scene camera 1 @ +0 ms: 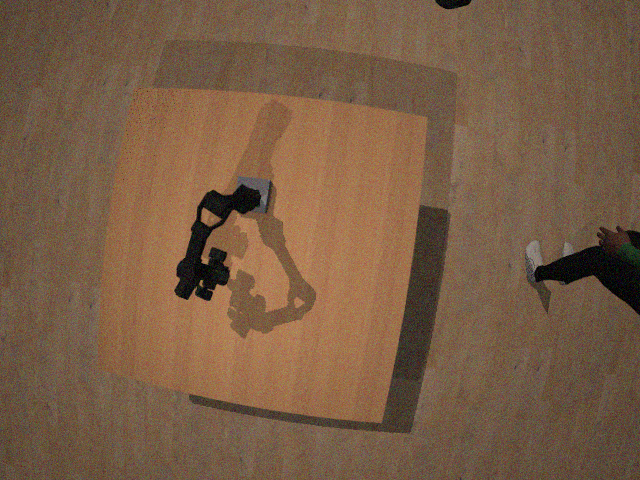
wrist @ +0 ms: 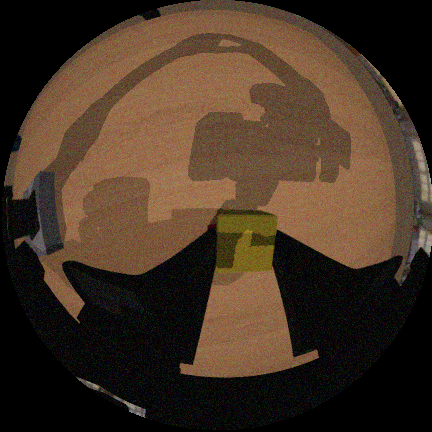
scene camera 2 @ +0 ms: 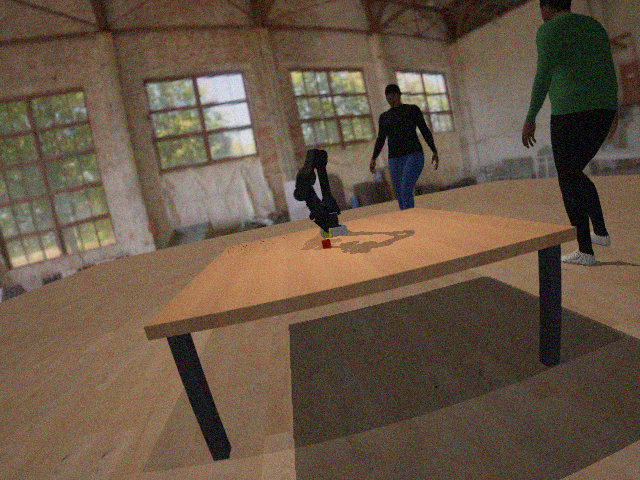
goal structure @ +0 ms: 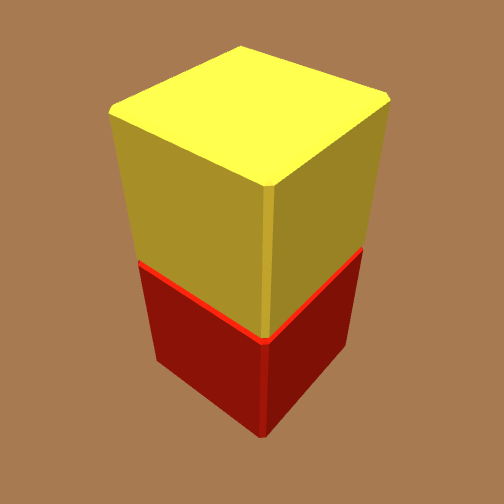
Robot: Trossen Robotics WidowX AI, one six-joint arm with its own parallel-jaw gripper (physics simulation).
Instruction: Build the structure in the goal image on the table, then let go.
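Frame: origin at the arm's base, x ahead, y left, z up, level; centimetres.
Seen in the pictures: gripper, fingertip midpoint: (wrist: 243, 235) (scene camera 2: 328, 232); arm's base at its link origin: (scene camera 1: 251, 198) (wrist: 31, 215) (scene camera 2: 333, 226).
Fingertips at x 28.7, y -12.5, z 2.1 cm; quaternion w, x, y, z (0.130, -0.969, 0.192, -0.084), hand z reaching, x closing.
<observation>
Offsets run from my fingertips to a thing's top centre. Level surfaces: height alone.
A yellow cube @(dx -0.1, dy -0.2, dz +1.3 cm) (scene camera 2: 326, 234) (wrist: 246, 250) is between the two black fingers of my gripper (scene camera 2: 327, 230) (wrist: 243, 235), which is shut on it. A red cube @(dx -0.8, dy -1.6, dz -3.1 cm) (scene camera 2: 326, 243) stands on the table @(dz -6.4 cm) (scene camera 2: 268, 273) (scene camera 1: 330, 330). In the scene camera 2 view the yellow cube is directly above the red one, very close to it; I cannot tell whether they touch. In the wrist view a small sliver of the red cube (wrist: 212, 227) shows at the left of the yellow cube, and the rest is hidden. In the scene camera 1 view the arm hides both cubes.
The arm's grey base plate (scene camera 1: 264, 198) (scene camera 2: 340, 230) (wrist: 49, 215) is on the table behind the gripper. Arm shadows fall across the table top. A person in green (scene camera 2: 578, 67) and a person in black (scene camera 2: 404, 131) stand on the floor beyond the table.
</observation>
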